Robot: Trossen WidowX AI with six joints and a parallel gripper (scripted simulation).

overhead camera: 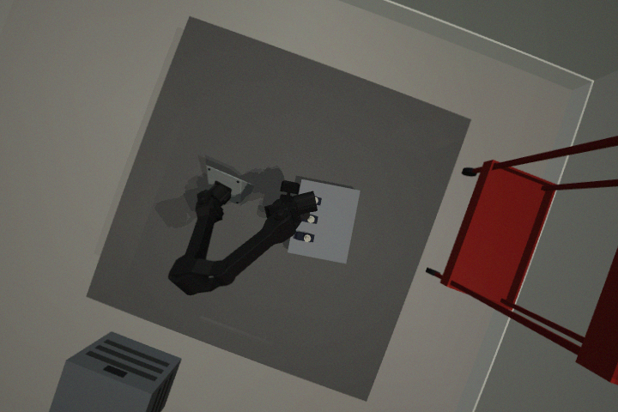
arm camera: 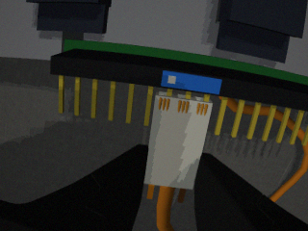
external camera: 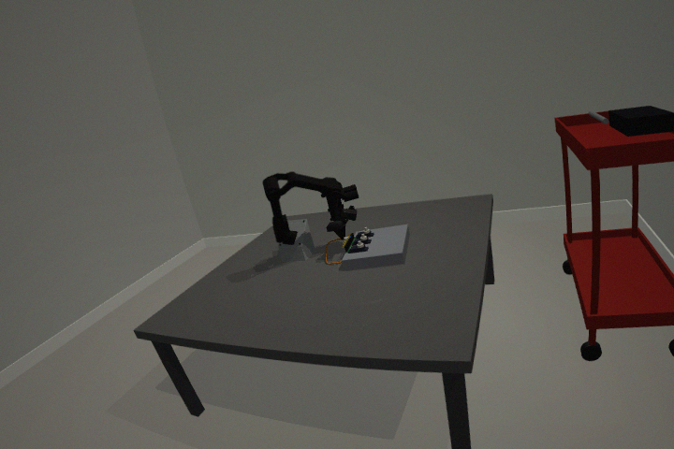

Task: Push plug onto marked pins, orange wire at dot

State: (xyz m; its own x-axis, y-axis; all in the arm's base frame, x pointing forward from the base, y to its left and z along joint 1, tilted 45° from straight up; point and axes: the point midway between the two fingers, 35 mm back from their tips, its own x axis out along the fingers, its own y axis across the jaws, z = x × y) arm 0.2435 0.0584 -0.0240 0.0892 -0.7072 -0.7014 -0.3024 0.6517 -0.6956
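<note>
The blue band lies 30 mm ahead of my gripper tip and 10 mm to the left of it. The rest, counted from my gripper tip: grey printed holder (190 mm ahead, 40 mm below, 30 mm to the left).
</note>
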